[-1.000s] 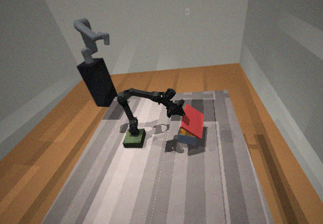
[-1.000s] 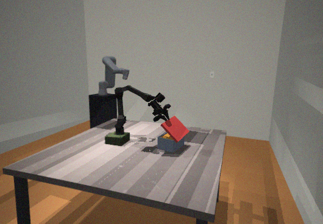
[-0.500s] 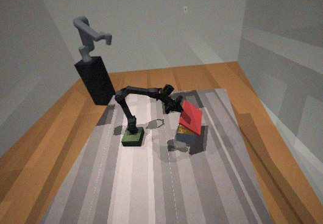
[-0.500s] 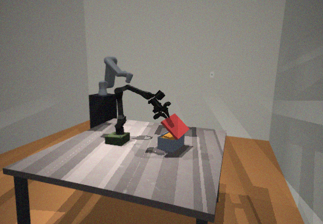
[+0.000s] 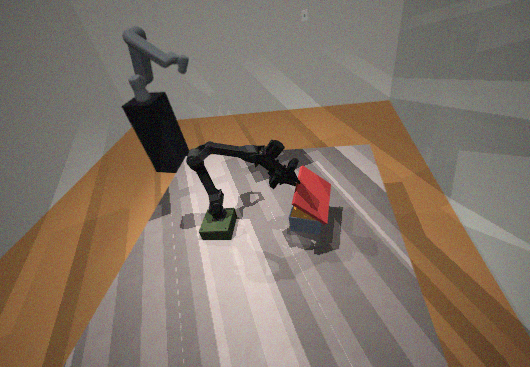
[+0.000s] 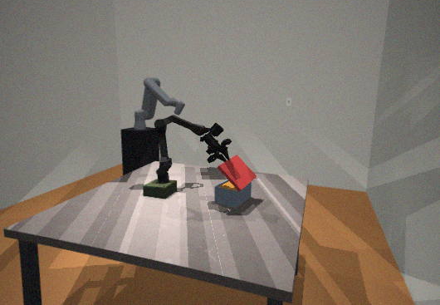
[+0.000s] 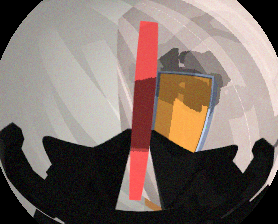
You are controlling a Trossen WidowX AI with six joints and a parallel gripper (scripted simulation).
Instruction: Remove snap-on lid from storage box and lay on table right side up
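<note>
The lid lies 60 mm ahead of my gripper tip and 50 mm below it. From my gripper tip the other things lie so: storage box: 180 mm below, 30 mm ahead, 10 mm to the left.
</note>
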